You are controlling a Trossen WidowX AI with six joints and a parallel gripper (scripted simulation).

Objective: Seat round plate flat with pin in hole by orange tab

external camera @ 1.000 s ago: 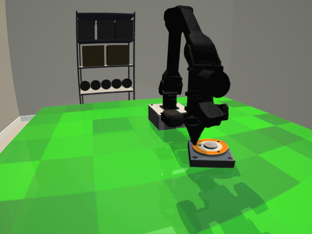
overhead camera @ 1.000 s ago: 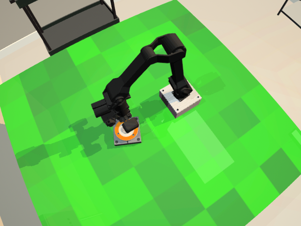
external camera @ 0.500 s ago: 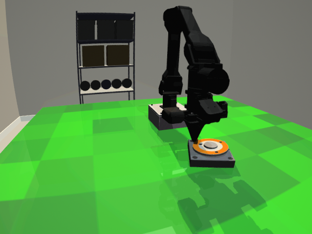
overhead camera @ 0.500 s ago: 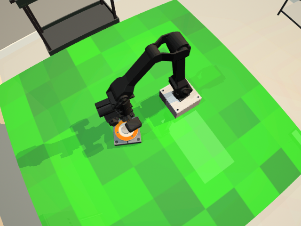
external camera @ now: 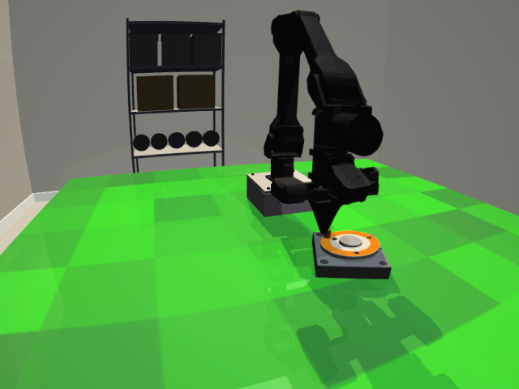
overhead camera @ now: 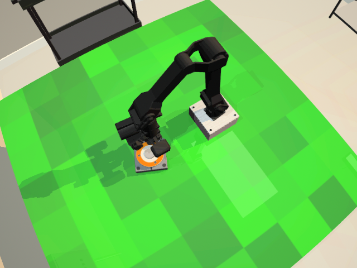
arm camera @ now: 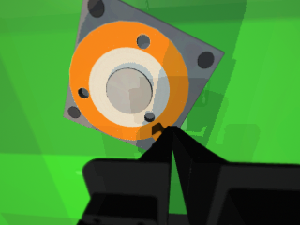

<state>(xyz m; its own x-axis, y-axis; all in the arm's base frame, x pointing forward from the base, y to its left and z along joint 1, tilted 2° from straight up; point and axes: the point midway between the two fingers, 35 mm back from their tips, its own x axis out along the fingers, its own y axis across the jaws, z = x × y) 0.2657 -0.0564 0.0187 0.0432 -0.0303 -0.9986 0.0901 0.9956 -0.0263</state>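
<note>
Now: the base 4 cm ahead of my gripper tip, 3 cm to the left of it and 2 cm below it.
</note>
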